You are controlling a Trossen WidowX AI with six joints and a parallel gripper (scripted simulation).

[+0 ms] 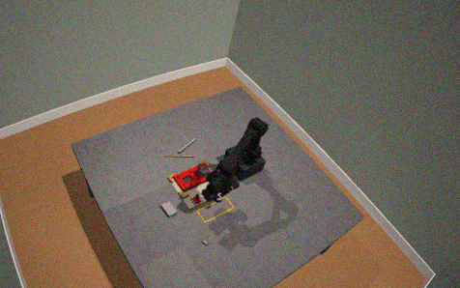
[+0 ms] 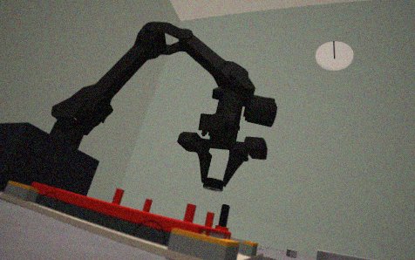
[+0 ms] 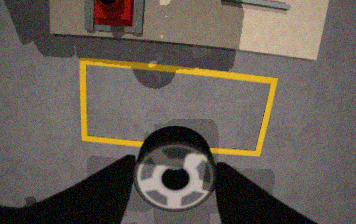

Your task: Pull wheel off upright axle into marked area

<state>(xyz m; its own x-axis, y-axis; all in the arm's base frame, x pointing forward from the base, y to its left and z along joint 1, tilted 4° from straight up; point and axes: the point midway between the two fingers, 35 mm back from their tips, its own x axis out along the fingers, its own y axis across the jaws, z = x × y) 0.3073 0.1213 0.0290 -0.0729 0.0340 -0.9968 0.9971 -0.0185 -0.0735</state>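
Right now the dark wheel is right at my gripper tip. Round my gripper tip: pencil 40 cm to the right, 10 cm below, 3 cm behind; then grey cube 16 cm ahead, 14 cm to the left, 10 cm below; then dark axle 10 cm to the right, 7 cm below, 6 cm ahead.
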